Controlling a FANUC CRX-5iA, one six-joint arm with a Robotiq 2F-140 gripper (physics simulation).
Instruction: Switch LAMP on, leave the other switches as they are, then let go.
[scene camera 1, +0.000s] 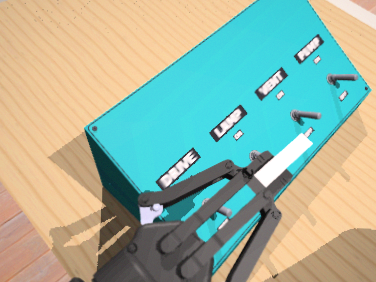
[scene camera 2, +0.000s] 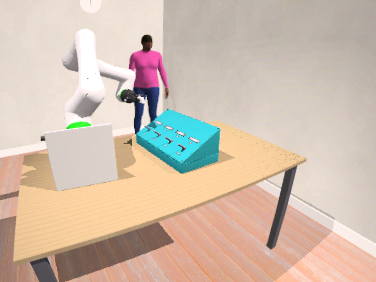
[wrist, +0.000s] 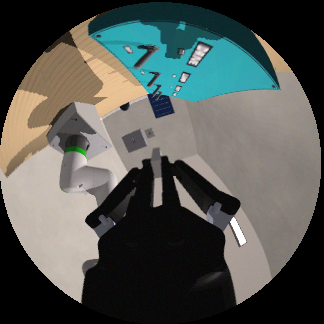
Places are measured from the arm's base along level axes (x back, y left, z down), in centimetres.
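Pixels of known places: gripper, fingertip midpoint: (scene camera 1: 301, 143) (scene camera 2: 143, 100) (wrist: 157, 153); arm's base, link origin: (scene camera 2: 81, 145) (wrist: 77, 144).
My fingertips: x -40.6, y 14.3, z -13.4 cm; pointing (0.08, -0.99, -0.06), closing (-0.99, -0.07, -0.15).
For each thing: its top centre in the pictures, then the offset to it from my fingertips. Level surfaces: height alone.
- LAMP label, top centre: (scene camera 1: 229, 121) (wrist: 183, 79) dx -12.6, dy -7.5, dz +16.1 cm
- LAMP lever, top centre: (wrist: 154, 85) (scene camera 2: 156, 129) dx -4.4, dy -7.6, dz +16.3 cm
- DRIVE lever, top centre: (scene camera 1: 220, 204) (wrist: 147, 65) dx -4.3, dy +4.4, dz +16.3 cm
- VENT lever, top centre: (scene camera 1: 311, 108) dx -4.4, dy -19.6, dz +16.3 cm
- PUMP lever, top centre: (scene camera 1: 348, 70) dx -4.5, dy -31.6, dz +16.3 cm
- wooden table, surface height: dz +29.5 cm
The turquoise switch box (scene camera 1: 165, 105) (scene camera 2: 200, 127) (wrist: 230, 75) has a sloped panel with several levers. The LAMP label (scene camera 1: 228, 123) (wrist: 184, 77) is second from the DRIVE end. The LAMP lever (wrist: 153, 79) (scene camera 2: 158, 134) tilts toward its OFF side, like its neighbours; in scene camera 1 most of it is hidden behind the gripper. The DRIVE lever (scene camera 1: 218, 207) (wrist: 145, 57), VENT lever (scene camera 1: 307, 115) and PUMP lever (scene camera 1: 343, 77) also lean toward OFF. My gripper (scene camera 1: 283, 160) (scene camera 2: 141, 99) (wrist: 157, 153) is shut and empty, raised above the panel and apart from the levers.
The box stands on a wooden table (scene camera 1: 45, 75) (scene camera 2: 150, 200). A white upright panel (scene camera 2: 82, 157) stands on the table near the arm's base. A person in a pink top (scene camera 2: 147, 70) stands behind the table. The arm (scene camera 2: 86, 65) reaches in from the left.
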